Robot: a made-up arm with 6 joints.
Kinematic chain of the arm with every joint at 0, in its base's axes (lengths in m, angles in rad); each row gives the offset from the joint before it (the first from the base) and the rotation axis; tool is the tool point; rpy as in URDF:
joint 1: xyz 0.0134 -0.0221 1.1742 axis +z
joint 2: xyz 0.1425 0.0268 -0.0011 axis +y
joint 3: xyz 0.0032 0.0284 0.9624 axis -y
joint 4: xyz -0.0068 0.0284 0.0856 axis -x
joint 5: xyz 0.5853 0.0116 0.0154 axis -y
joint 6: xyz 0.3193 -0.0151 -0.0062 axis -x
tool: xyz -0.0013 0.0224 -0.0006 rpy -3.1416 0 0
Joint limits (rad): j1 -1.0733..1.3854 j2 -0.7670..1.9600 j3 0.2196..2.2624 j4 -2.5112..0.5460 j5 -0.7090..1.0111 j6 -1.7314..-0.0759
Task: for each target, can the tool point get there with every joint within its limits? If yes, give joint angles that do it. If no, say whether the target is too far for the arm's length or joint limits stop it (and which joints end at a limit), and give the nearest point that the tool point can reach.
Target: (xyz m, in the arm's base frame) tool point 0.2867 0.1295 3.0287
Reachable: yes | joints 0.3222 0.1041 1.5078 -2.1882 0.0112 -0.3404
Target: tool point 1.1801 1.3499 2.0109
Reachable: yes | joints 0.8244 1.1104 1.5328 0.1912 -0.2099 -1.5266
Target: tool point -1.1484 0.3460 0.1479
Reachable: no: joint limits stop it (at a limit: joint 1, joint 2, joint 3, joint 5, joint 6) | nearest point -0.0642 0.8694 0.0056 | short by 1.212 m
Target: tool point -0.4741 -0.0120 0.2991
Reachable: no: joint limits stop it (at a limit: joint 1, joint 2, joint 3, joint 5, joint 6) | nearest point 0.0122 0.7883 0.0168 | short by 0.978 m
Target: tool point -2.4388 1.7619 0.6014
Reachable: no: too far | nearest point -1.1030 0.7901 1.6607 | short by 1.962 m
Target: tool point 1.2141 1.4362 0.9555
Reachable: yes | joints 0.9407 1.4701 0.8751 -1.1892 0.6804 -0.3733
